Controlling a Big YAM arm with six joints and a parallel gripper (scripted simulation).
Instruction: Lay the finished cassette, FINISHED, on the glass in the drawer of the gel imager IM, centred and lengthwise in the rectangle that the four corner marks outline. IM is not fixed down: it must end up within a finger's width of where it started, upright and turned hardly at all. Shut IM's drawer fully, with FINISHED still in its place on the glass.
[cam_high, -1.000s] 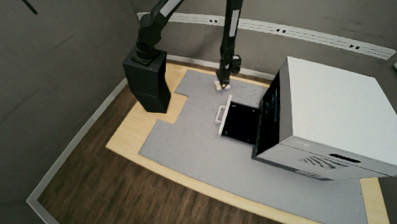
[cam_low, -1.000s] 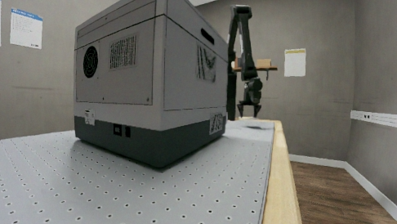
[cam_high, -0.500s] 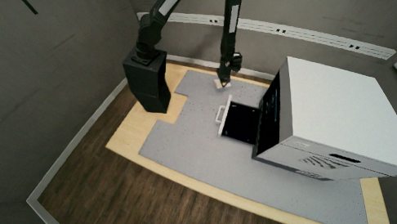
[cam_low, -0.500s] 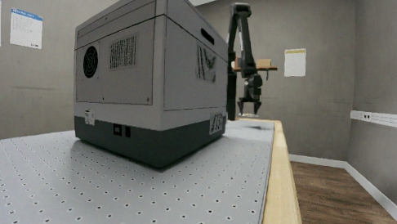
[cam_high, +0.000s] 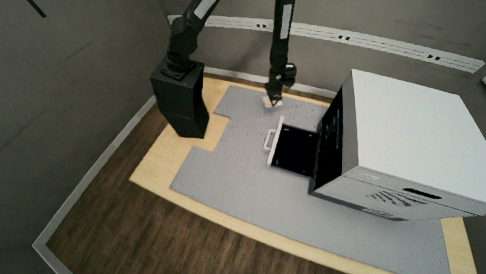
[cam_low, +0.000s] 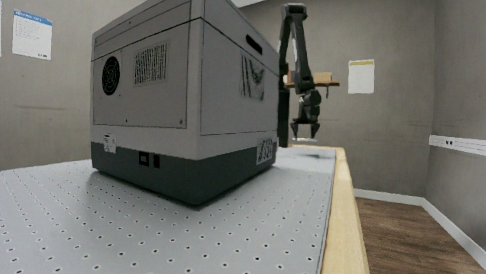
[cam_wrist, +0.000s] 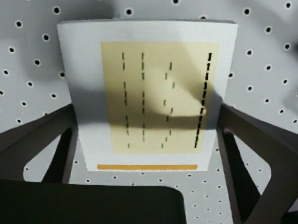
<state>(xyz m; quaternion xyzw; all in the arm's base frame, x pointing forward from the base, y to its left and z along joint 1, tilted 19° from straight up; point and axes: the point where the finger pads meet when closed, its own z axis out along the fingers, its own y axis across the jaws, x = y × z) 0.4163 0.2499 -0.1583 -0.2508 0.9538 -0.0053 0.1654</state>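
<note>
The drawer is 24 cm to the right of my hand, 19 cm ahead of it and 4 cm below it. Round my hand: cassette FINISHED (1 cm below).
</note>
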